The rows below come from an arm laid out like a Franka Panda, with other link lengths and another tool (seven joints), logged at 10 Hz.
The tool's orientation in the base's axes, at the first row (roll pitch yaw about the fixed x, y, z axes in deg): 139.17 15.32 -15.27
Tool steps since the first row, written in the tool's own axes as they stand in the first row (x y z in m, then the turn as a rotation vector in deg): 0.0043 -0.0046 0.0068 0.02 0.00 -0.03; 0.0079 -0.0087 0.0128 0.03 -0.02 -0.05; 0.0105 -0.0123 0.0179 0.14 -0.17 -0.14; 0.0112 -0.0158 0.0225 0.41 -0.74 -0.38; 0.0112 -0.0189 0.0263 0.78 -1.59 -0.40; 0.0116 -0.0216 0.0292 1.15 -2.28 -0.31; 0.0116 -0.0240 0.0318 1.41 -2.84 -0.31; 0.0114 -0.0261 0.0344 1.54 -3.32 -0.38; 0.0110 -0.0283 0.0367 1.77 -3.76 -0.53; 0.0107 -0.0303 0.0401 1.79 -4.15 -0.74; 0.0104 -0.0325 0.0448 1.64 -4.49 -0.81; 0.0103 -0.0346 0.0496 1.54 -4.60 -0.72
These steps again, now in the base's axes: 0.0017 -0.0015 -0.0090 0.03 0.01 0.02; 0.0030 -0.0027 -0.0169 0.05 0.04 0.02; 0.0036 -0.0035 -0.0236 0.19 0.18 -0.04; 0.0027 -0.0036 -0.0293 0.54 0.69 -0.30; 0.0014 -0.0034 -0.0341 0.92 1.27 -0.92; 0.0008 -0.0031 -0.0380 1.26 1.66 -1.52; 0.0000 -0.0027 -0.0414 1.52 2.02 -1.94; -0.0011 -0.0025 -0.0446 1.68 2.40 -2.22; -0.0022 -0.0021 -0.0475 1.96 2.77 -2.45; -0.0037 -0.0024 -0.0512 2.07 3.19 -2.55; -0.0056 -0.0033 -0.0559 1.97 3.53 -2.67; -0.0074 -0.0045 -0.0607 1.85 3.59 -2.78
